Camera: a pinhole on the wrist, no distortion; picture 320 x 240 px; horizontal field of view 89.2 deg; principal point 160.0 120.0 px. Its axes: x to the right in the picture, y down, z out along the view. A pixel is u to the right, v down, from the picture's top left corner.
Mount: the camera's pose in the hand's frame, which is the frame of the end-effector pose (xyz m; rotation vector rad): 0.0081 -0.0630 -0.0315 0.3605 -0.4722 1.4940
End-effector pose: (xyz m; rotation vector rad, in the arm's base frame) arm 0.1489 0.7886 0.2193 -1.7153 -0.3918 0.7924
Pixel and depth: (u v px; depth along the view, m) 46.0 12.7 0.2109
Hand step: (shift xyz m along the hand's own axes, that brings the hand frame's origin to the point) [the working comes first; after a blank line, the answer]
In the camera's frame: -0.1482 -0.1395 0.2109

0.1286 -0.3047 0.0823
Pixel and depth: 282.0 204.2 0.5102
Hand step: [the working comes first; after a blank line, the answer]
In the camera's frame: 0.3836 0.2648 0.5102

-0.2895 0.0222 0.5863
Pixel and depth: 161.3 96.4 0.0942
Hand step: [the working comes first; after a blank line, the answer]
In the camera's frame: 0.0008 -0.0137 0.0942

0.0145 -0.1108 0.0506
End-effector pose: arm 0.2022 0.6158 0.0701 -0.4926 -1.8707 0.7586
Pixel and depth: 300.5 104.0 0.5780
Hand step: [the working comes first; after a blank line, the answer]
In the camera's frame: 0.5005 -0.0570 0.5780

0.0277 0.0715 0.7231
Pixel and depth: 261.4 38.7 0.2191
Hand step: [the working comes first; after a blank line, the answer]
In the camera's frame: 0.1369 -0.1098 0.2191

0.1027 -0.0621 0.2328
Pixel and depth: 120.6 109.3 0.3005
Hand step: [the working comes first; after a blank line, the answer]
In the camera's frame: -0.0730 -0.0198 0.3005

0.0035 -0.2792 0.1904
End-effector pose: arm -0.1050 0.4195 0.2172 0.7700 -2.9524 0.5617
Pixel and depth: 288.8 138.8 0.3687
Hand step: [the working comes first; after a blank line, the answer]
In the camera's frame: 0.2927 0.0427 0.3687

-0.0586 0.0041 0.4316
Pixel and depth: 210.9 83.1 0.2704
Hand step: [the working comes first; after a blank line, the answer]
In the camera's frame: 0.0848 -0.0615 0.2704

0.0498 -0.1304 0.2475
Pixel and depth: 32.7 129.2 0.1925
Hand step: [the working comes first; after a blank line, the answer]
In the camera's frame: -0.1510 0.0109 0.1925

-0.0200 -0.2900 0.0561
